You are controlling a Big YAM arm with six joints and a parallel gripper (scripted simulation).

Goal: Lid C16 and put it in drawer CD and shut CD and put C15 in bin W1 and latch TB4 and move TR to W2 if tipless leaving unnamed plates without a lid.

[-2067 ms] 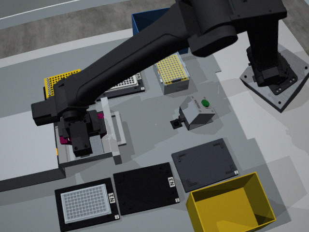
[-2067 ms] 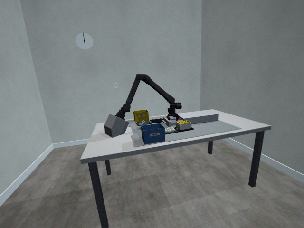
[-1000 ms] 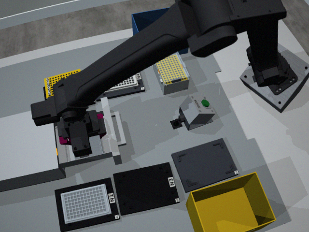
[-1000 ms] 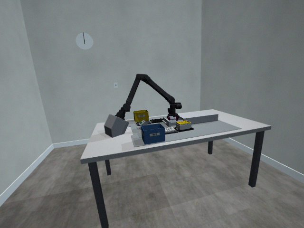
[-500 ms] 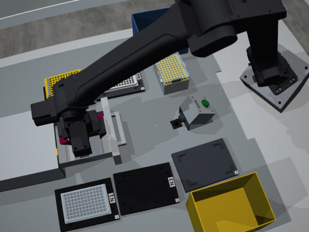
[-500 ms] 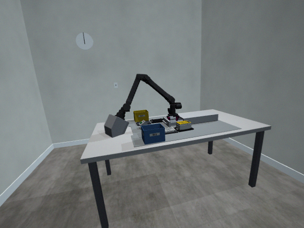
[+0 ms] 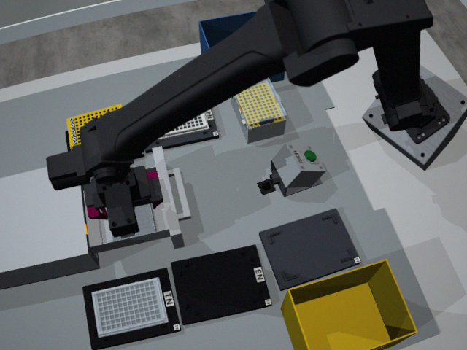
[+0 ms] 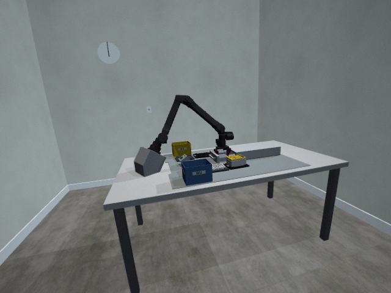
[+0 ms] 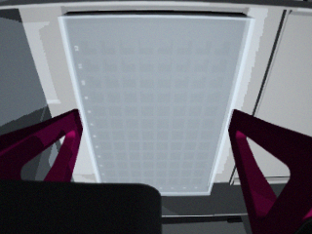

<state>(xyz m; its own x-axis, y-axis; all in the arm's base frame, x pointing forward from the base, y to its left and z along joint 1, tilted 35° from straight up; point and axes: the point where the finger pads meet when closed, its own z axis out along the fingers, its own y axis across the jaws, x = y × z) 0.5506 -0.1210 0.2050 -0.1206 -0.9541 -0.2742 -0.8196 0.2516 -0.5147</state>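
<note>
The plate lid is right at my hand. From my hand the other things lie so: cooler drawer: 40 mm ahead, 10 mm to the right; then black plate: 10 mm below; then cooler CD: 160 mm ahead, 30 mm to the right, 10 mm above.
</note>
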